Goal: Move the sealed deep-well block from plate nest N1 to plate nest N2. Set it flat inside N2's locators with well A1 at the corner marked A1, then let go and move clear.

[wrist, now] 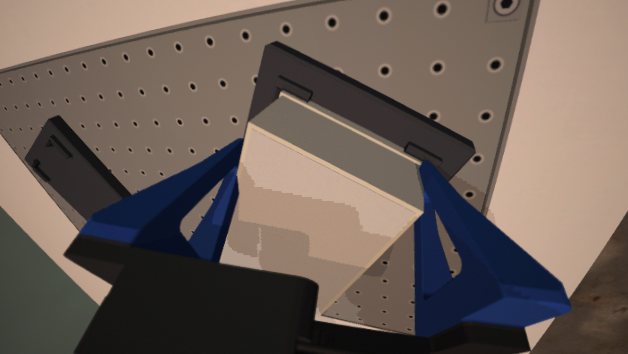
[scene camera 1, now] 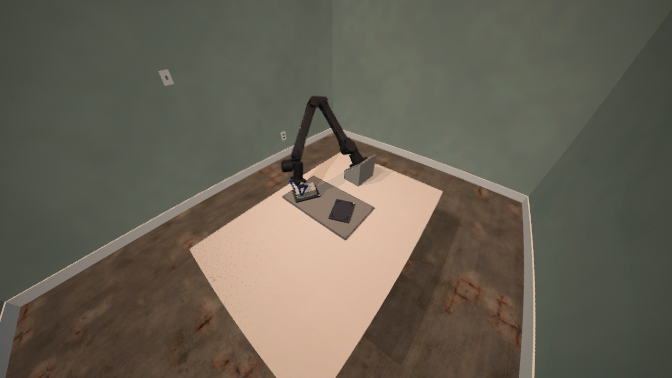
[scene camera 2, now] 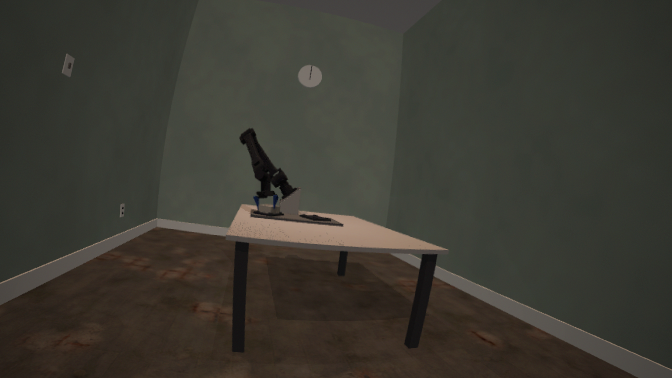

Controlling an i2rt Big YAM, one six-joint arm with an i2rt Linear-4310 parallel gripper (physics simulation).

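Places are measured from the arm's base along level axes (x ahead, y left, z up), in metres.
Pixels of known places: gripper, fingertip midpoint: point(wrist: 330, 157) point(scene camera 1: 298, 192) point(scene camera 2: 266, 209); arm's base, link origin: point(scene camera 1: 358, 163) point(scene camera 2: 289, 194).
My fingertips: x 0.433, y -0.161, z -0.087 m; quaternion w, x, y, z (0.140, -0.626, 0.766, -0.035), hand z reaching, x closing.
For each thing: its top centre in the pictures, then the offset to it from my fingertips. "pt": a spot on its surface instead. Level surfaces: height alone.
- sealed deep-well block, top centre: point(wrist: 292, 246) point(scene camera 2: 269, 205) point(scene camera 1: 305, 187) dx -0.045, dy +0.020, dz +0.024 m
- Nest N2, top centre: point(wrist: 85, 202) point(scene camera 2: 315, 215) point(scene camera 1: 342, 209) dx -0.085, dy +0.299, dz -0.012 m
- pale table, surface height: dz -0.043 m
- screw, surface spot: point(wrist: 506, 5) pt dx +0.061, dy -0.073, dz -0.029 m
The sealed deep-well block point(scene camera 1: 309, 190) point(scene camera 2: 269, 210) point(wrist: 320, 215), pale with grey sides, sits in the dark nest N1 point(scene camera 1: 311, 199) point(wrist: 370, 110); two low locators show beside its near long side in the wrist view. My gripper point(scene camera 1: 299, 192) point(scene camera 2: 266, 208) point(wrist: 330, 157) points down over it and is shut on the block, one blue finger against each side. Nest N2 point(scene camera 1: 342, 210) point(scene camera 2: 315, 217) point(wrist: 75, 172) is a dark, empty plate with raised locators. No A1 mark can be read, and the block's far end is partly hidden by the gripper body.
Both nests stand on a grey perforated board point(scene camera 1: 345, 231) point(scene camera 2: 335, 223) point(wrist: 410, 45) on the pale table point(scene camera 1: 300, 280) point(scene camera 2: 350, 237). A grey upright mount point(scene camera 1: 361, 172) point(scene camera 2: 291, 202) stands at the arm's base behind the board. One board corner carries a screw point(wrist: 506, 5).
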